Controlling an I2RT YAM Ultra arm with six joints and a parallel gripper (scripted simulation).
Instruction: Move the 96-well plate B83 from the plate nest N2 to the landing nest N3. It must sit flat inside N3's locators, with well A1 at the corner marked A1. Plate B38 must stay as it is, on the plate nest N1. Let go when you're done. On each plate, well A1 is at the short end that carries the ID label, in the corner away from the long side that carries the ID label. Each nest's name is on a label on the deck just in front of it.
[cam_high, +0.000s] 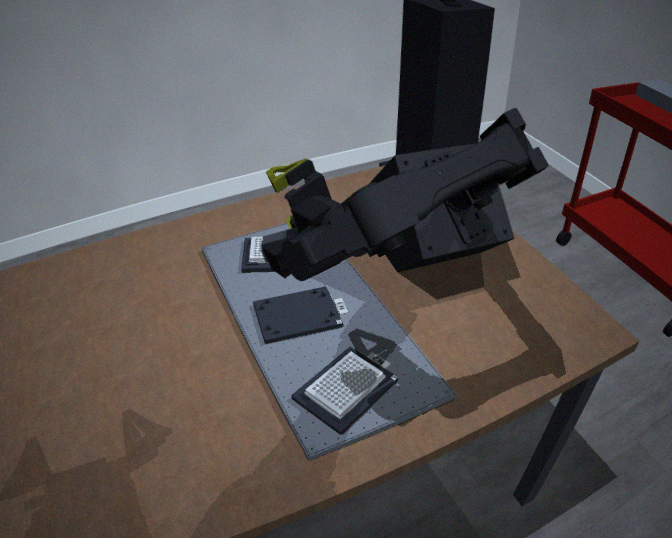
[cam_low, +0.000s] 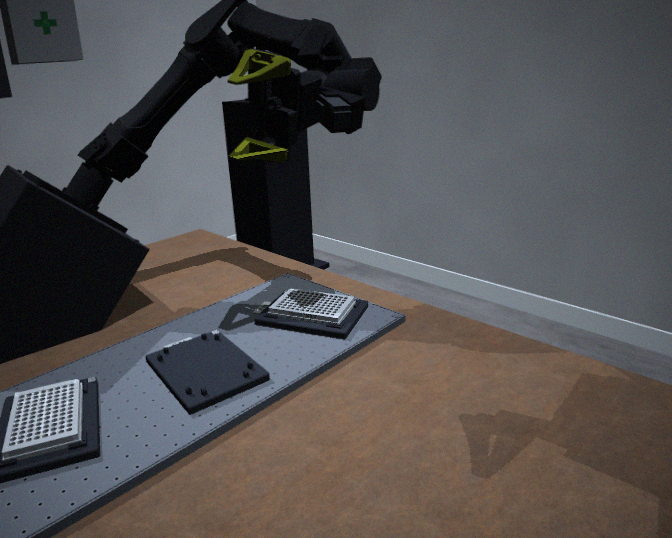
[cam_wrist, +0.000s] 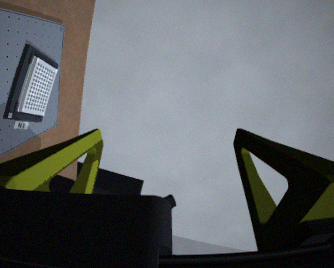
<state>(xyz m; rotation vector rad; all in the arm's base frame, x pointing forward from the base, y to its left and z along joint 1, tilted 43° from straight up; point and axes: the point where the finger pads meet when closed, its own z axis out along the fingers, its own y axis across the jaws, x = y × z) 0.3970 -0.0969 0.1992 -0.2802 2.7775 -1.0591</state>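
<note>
Now: hand 340 mm above the dark nest N2, 150 mm to the right of it and 40 mm past it. Round my hand: N2 label (340 mm below, 130 mm behind, 120 mm to the left); then landing nest N3 (340 mm below, 70 mm to the right, 40 mm behind).
</note>
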